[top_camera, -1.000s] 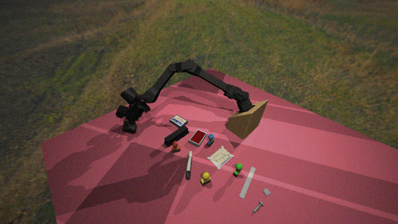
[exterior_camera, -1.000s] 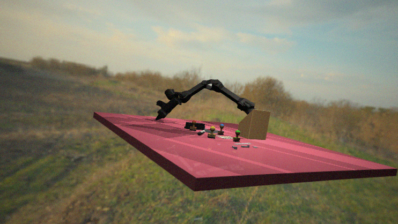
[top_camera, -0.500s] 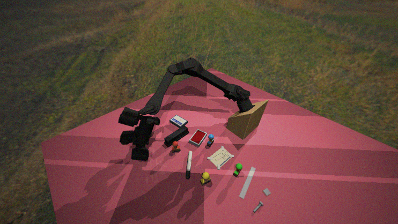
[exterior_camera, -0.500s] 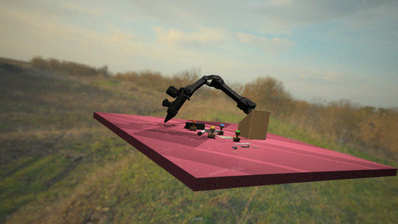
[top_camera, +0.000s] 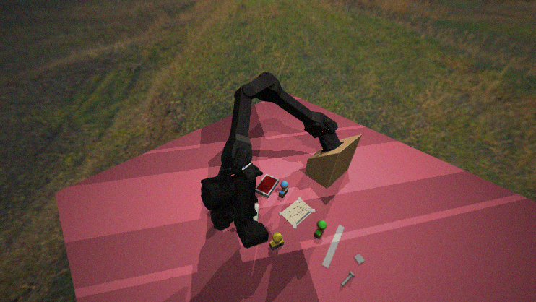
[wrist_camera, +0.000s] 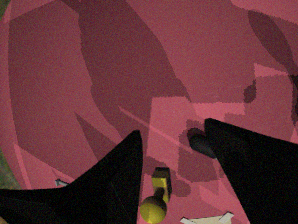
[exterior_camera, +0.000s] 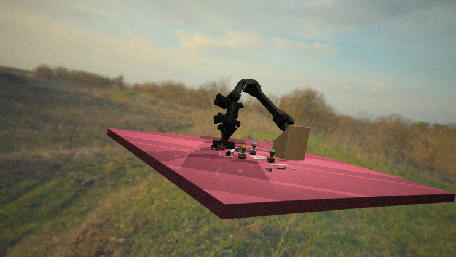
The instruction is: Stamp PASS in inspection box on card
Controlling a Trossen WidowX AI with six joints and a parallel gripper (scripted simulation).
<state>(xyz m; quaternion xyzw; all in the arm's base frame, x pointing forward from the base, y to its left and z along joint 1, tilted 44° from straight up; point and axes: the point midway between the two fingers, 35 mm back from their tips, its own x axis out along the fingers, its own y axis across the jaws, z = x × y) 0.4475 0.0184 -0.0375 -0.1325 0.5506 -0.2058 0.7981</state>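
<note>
Right now my gripper tip is 22 cm past the green-knobbed stamp, 11 cm to the right of it and 5 cm above it. Round my gripper tip: red-knobbed stamp 15 cm to the right, 8 cm behind, 5 cm below; then marker 7 cm behind, 6 cm below, 4 cm to the right; then yellow-knobbed stamp 9 cm behind, 5 cm to the left, 5 cm below.
</note>
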